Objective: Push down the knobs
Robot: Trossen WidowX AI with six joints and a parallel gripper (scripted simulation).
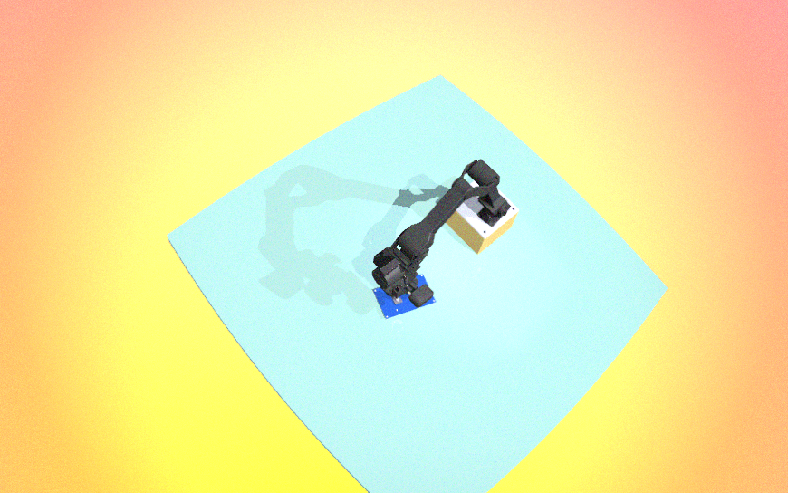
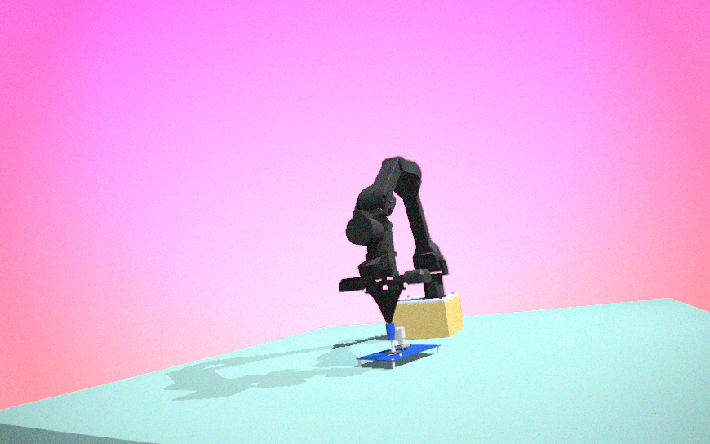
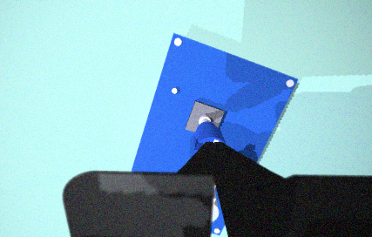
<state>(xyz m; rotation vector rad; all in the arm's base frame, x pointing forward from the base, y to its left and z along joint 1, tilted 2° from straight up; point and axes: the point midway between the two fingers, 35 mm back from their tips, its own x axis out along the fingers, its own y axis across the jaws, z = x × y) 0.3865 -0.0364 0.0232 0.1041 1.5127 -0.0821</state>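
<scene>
Now: gripper tip 1 cm above the blue knob. From my gripper tip the other things lie so: white knob (5 cm behind, 1 cm to the left, 3 cm below).
</scene>
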